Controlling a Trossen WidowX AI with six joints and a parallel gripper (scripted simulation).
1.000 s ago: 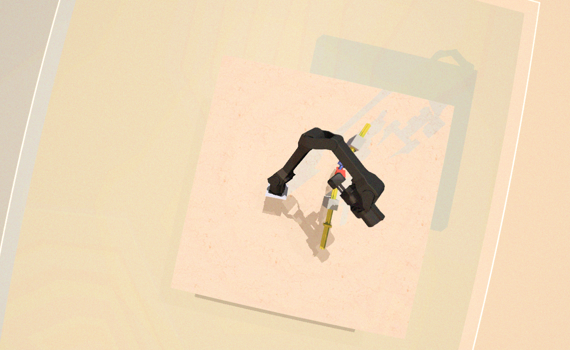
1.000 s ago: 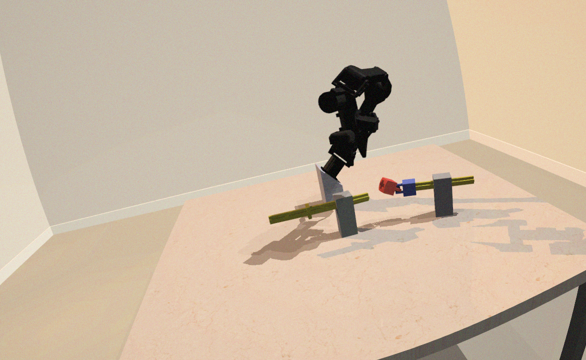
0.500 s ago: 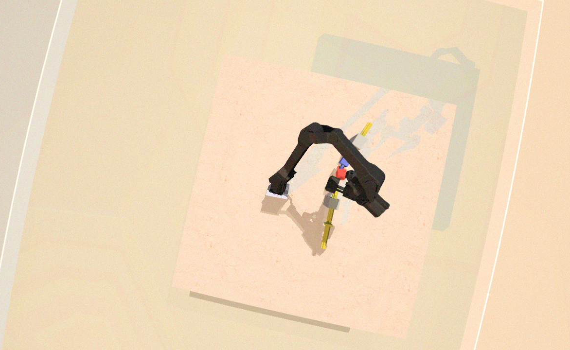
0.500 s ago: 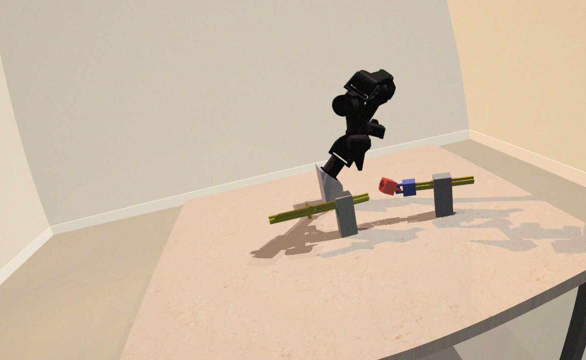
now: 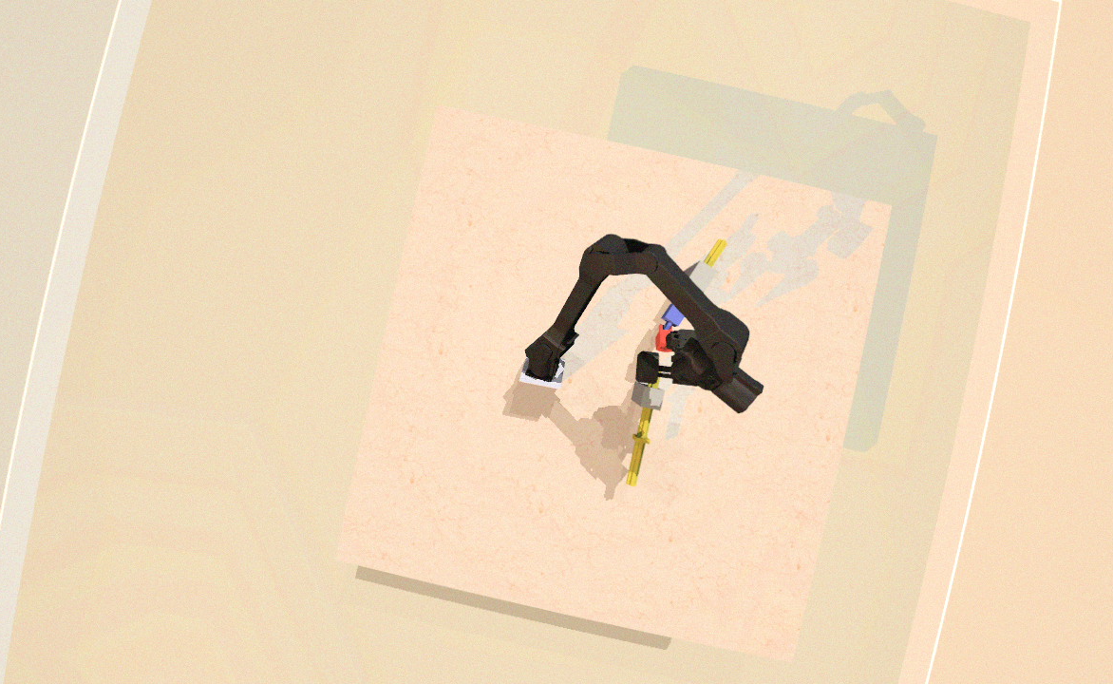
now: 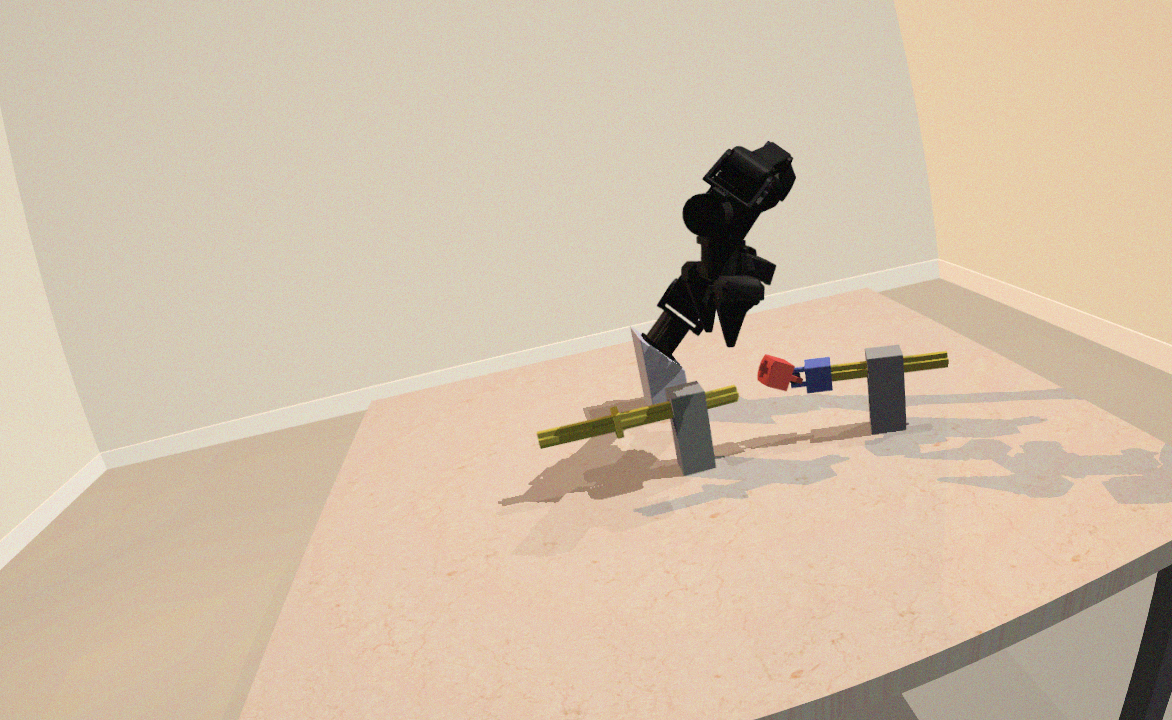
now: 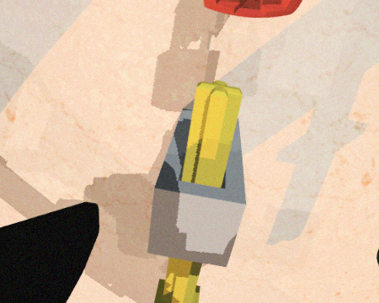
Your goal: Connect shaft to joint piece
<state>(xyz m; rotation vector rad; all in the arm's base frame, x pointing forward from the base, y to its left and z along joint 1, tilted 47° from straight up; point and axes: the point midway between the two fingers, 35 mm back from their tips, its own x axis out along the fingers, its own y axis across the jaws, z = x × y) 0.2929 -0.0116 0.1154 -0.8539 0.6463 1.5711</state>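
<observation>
The red square joint piece is 10 mm behind my gripper tip, 90 mm to the left of it and 80 mm below it.
</observation>
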